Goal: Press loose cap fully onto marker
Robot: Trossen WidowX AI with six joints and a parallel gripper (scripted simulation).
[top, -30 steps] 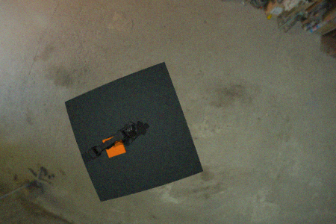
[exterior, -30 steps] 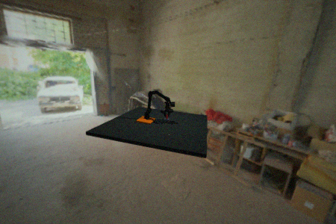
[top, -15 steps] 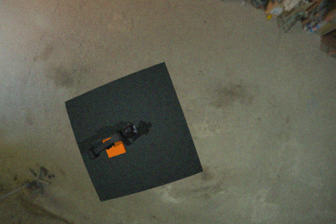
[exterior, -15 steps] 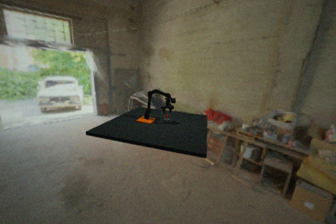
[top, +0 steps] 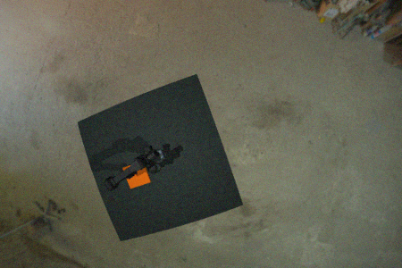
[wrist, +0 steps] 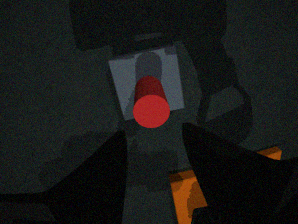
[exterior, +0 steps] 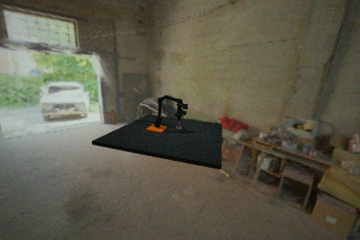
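Now: the red cap 60 mm below my gripper tip. Also, from my gripper tip: marker (90 mm below).
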